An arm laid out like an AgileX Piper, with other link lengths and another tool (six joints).
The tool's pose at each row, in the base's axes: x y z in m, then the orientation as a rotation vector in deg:
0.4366, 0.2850, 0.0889, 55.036, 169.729, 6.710
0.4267, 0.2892, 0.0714, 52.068, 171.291, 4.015
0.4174, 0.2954, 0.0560, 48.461, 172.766, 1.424
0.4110, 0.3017, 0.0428, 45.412, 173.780, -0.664
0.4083, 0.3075, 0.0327, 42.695, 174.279, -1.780
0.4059, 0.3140, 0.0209, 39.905, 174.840, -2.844
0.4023, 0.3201, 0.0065, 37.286, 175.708, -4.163
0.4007, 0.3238, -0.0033, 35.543, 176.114, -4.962
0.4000, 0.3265, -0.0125, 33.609, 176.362, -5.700
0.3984, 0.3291, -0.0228, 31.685, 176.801, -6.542
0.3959, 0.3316, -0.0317, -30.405, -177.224, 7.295
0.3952, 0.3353, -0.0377, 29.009, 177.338, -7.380
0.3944, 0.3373, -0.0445, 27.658, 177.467, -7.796
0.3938, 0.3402, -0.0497, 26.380, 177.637, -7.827
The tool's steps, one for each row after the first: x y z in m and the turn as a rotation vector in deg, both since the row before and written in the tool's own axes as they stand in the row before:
0.0105, -0.0038, 0.0172, 1.812, 0.043, -2.116
0.0112, -0.0008, 0.0154, 1.691, -0.075, -2.483
0.0088, 0.0018, 0.0132, 1.326, -0.171, -2.053
0.0053, 0.0038, 0.0100, 0.638, -0.355, -1.761
0.0053, 0.0049, 0.0116, 0.628, -0.258, -1.819
0.0061, 0.0043, 0.0142, 0.871, 0.091, -1.761
0.0031, 0.0032, 0.0096, 0.502, -0.068, -1.143
0.0018, 0.0027, 0.0090, 0.433, -0.232, -1.238
0.0026, 0.0025, 0.0101, 0.535, -0.030, -1.262
0.0034, 0.0021, 0.0087, 0.513, 0.183, -0.861
0.0020, 0.0037, 0.0057, 0.018, -0.235, -0.880
0.0015, 0.0022, 0.0066, 0.246, -0.145, -0.860
0.0015, 0.0030, 0.0049, 0.010, -0.061, -0.820

